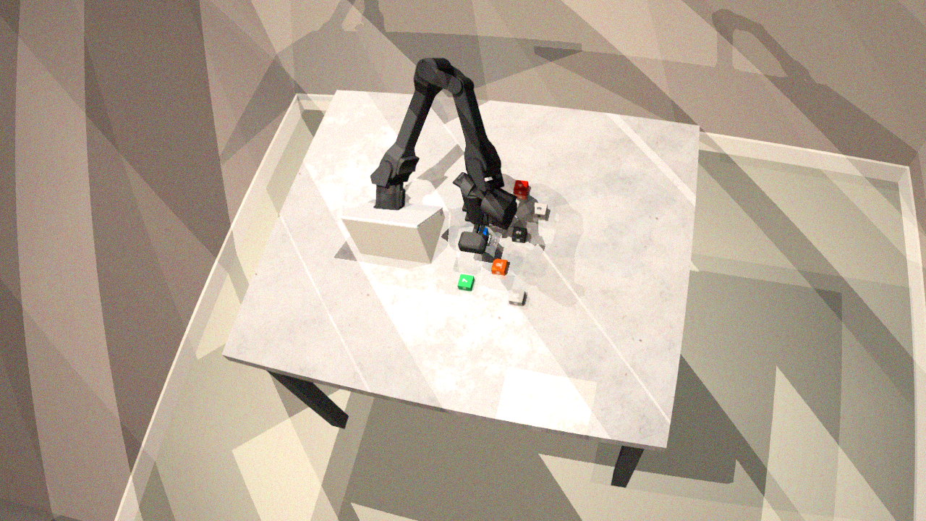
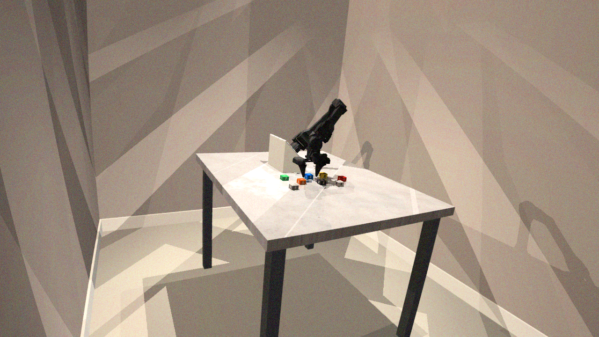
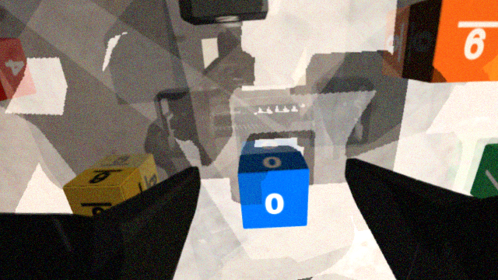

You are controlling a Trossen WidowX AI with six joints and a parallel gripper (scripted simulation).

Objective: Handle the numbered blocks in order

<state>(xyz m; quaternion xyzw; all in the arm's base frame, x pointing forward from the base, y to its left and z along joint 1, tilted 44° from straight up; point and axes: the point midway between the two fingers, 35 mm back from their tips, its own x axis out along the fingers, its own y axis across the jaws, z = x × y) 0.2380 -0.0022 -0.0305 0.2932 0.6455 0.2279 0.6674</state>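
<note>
My gripper tip is now 1 cm past the blue 0 block. Also, from my gripper tip: yellow block: 1 cm behind, 9 cm to the left; dark grey 2 block: 9 cm ahead, 1 cm to the left; orange block: 5 cm ahead, 8 cm to the right.
</note>
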